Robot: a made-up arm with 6 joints. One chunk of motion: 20 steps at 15 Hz.
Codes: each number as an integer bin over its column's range. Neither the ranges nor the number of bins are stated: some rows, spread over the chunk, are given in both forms.
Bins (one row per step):
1: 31 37 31 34 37 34
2: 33 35 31 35 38 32
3: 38 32 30 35 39 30
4: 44 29 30 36 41 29
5: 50 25 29 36 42 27
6: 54 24 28 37 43 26
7: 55 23 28 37 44 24
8: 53 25 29 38 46 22
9: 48 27 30 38 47 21
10: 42 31 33 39 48 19
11: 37 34 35 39 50 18
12: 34 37 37 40 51 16
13: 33 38 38 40 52 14
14: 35 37 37 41 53 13
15: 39 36 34 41 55 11
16: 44 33 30 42 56 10
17: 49 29 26 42 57 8
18: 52 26 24 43 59 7
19: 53 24 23 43 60 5
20: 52 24 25 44 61 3
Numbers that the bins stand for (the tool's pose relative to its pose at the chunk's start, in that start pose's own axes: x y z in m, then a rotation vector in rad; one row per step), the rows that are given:
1: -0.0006 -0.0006 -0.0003 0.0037 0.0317 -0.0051
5: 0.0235 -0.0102 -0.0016 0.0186 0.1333 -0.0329
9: 0.0210 -0.0086 -0.0010 0.0335 0.2349 -0.0567
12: 0.0032 -0.0006 0.0035 0.0484 0.3162 -0.0765
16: 0.0159 -0.0038 -0.0010 0.0633 0.4178 -0.1003
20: 0.0260 -0.0110 -0.0041 0.0783 0.5194 -0.1281
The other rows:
2: 0.0019 -0.0022 -0.0003 0.0111 0.0521 -0.0130
3: 0.0083 -0.0046 -0.0010 0.0111 0.0724 -0.0210
4: 0.0159 -0.0070 -0.0010 0.0186 0.1130 -0.0249
6: 0.0286 -0.0110 -0.0022 0.0260 0.1537 -0.0368
7: 0.0298 -0.0117 -0.0022 0.0260 0.1740 -0.0448
8: 0.0273 -0.0102 -0.0016 0.0335 0.2146 -0.0527
10: 0.0133 -0.0054 0.0010 0.0410 0.2552 -0.0646
11: 0.0070 -0.0030 0.0022 0.0410 0.2959 -0.0686
13: 0.0019 0.0002 0.0041 0.0484 0.3365 -0.0844
14: 0.0044 -0.0006 0.0035 0.0559 0.3568 -0.0884
15: 0.0095 -0.0014 0.0016 0.0559 0.3975 -0.0963
17: 0.0222 -0.0070 -0.0035 0.0633 0.4381 -0.1083
18: 0.0260 -0.0094 -0.0048 0.0708 0.4787 -0.1122
19: 0.0273 -0.0110 -0.0054 0.0708 0.4990 -0.1202

